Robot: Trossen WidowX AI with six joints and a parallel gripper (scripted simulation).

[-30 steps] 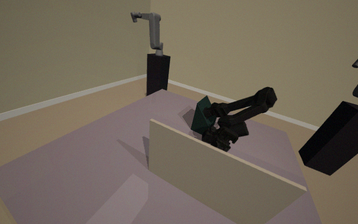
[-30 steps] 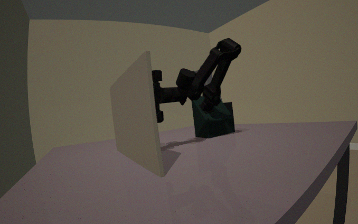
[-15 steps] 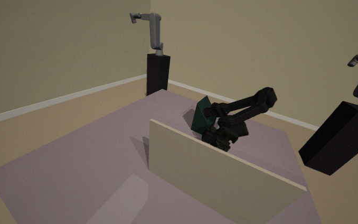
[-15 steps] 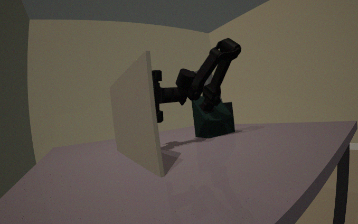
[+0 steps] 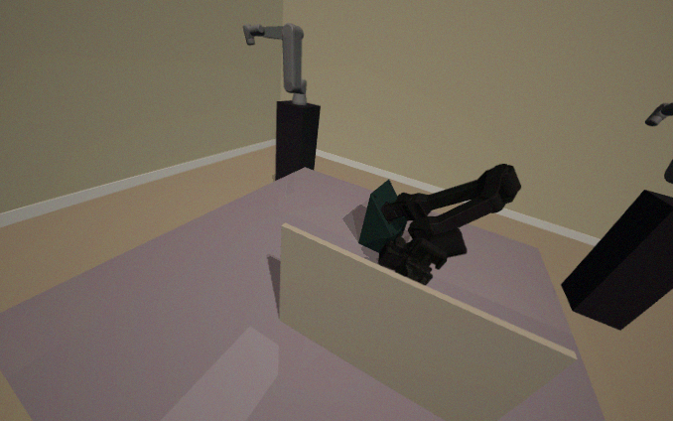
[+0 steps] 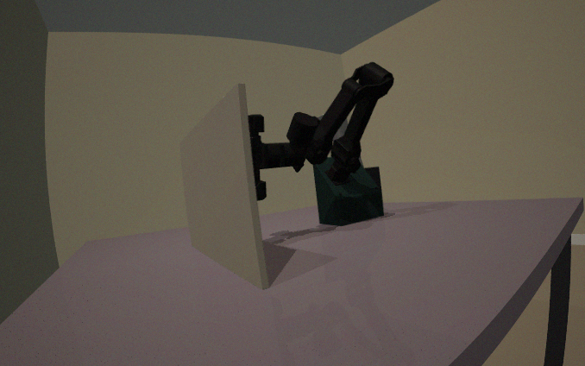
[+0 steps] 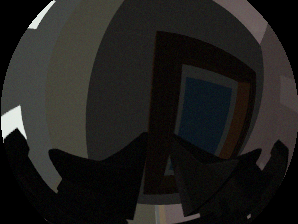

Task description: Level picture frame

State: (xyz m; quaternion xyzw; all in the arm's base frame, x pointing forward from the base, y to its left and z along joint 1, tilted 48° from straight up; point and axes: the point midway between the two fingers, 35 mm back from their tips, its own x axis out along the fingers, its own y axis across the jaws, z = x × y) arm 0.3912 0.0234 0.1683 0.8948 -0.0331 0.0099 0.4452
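Now: gripper tip 5 cm above the picture frame, 1 cm to the left of it and 1 cm short of it. The rest, counted from my gripper tip: beige wall panel 6 cm below, 2 cm ahead, 1 cm to the right.
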